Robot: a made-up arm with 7 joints.
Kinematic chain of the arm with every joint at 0, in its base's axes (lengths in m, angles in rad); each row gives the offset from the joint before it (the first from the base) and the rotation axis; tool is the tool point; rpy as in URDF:
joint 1: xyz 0 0 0.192 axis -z
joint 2: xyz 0 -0.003 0.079 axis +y
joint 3: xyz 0 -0.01 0.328 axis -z
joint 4: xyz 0 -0.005 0.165 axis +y
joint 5: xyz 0 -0.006 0.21 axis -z
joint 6: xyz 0 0 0.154 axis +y
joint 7: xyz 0 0 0.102 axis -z
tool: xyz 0 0 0 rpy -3.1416 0 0
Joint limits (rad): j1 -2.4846..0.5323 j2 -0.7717..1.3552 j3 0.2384..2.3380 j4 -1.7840..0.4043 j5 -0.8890..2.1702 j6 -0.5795..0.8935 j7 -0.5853..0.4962
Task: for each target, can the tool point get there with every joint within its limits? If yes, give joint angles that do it. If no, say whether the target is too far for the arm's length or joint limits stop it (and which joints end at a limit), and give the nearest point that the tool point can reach.
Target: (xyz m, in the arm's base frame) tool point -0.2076 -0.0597 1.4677
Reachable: no: too far | nearest point -0.1638 -0.0471 1.2151 | short by 0.257 m
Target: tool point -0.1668 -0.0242 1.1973
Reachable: yes | joints -0.4876 -0.0649 0.6507 -0.1697 0.1571 -0.4538 0.2912
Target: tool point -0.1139 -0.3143 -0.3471
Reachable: no: joint limits stop it (at a limit: joint 2, joint 3, joint 4, joint 6) | nearest point -0.1858 -0.5128 0.2246 | short by 0.609 m
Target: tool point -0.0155 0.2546 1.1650
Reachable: yes | joints -1.2338 0.4534 0.5396 -0.4617 1.2041 -0.1514 -0.0170
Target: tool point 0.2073 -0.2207 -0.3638
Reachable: no: joint limits stop it (at a limit: joint 1, joint 2, joint 3, joint 4, joint 6) | nearest point 0.5150 0.0123 0.0287 | short by 0.550 m
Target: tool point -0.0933 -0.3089 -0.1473
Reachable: no: joint limits stop it (at a limit: joint 2, joint 3, joint 4, joint 6) | nearest point -0.1576 -0.5218 0.2247 | short by 0.433 m
